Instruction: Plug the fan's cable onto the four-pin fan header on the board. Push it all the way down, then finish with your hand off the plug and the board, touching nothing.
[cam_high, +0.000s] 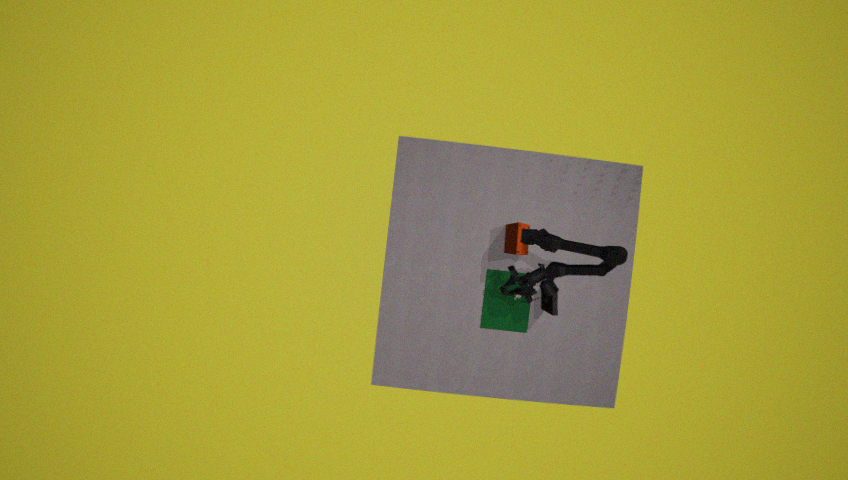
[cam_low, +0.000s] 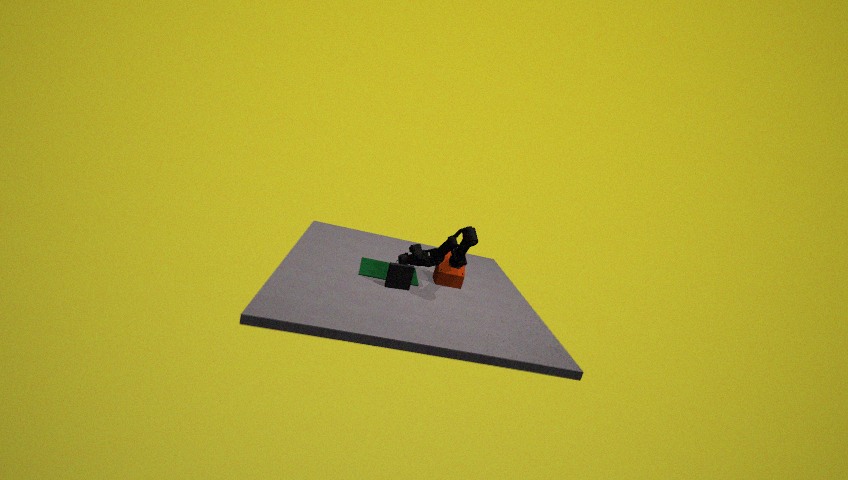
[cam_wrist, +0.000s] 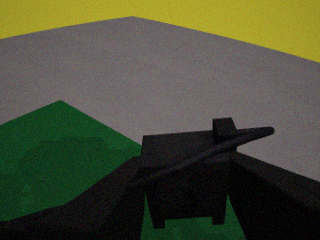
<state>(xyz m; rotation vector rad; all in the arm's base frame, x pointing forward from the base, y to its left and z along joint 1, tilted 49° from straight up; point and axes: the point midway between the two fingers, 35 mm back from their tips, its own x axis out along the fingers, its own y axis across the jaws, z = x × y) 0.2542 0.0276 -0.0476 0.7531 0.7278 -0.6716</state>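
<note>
The green board is 90 mm below my gripper tip, 60 mm ahead of it and 50 mm to the left of it. The rest, counted from my gripper tip: black fan 230 mm to the left, 20 mm below, 20 mm ahead; then fan plug 10 mm below; then white four-pin header 100 mm to the left, 80 mm below, 30 mm ahead.
</note>
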